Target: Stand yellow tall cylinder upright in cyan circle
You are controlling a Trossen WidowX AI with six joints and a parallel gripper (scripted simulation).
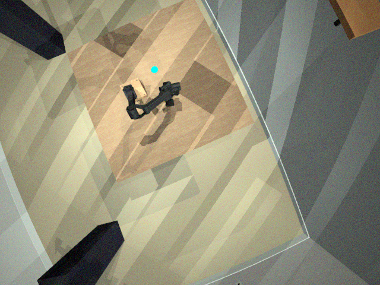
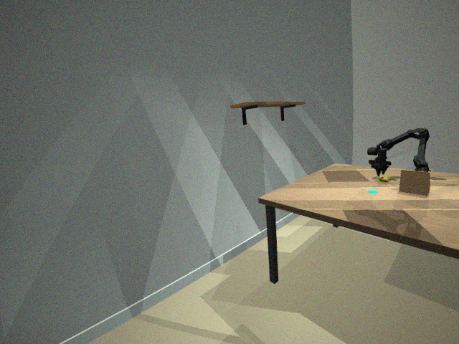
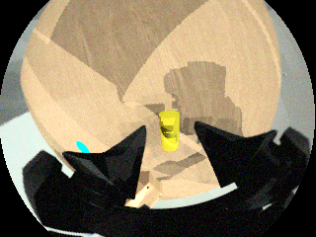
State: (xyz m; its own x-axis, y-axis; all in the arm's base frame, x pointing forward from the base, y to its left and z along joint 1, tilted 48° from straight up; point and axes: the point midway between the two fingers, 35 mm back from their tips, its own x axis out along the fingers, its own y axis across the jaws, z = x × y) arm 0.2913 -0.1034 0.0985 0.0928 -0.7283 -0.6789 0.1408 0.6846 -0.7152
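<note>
The yellow cylinder is 30 mm behind my gripper tip and 30 mm below it. From my gripper tip the other things lie so: cyan circle 60 mm behind, 290 mm to the left, 40 mm below.
</note>
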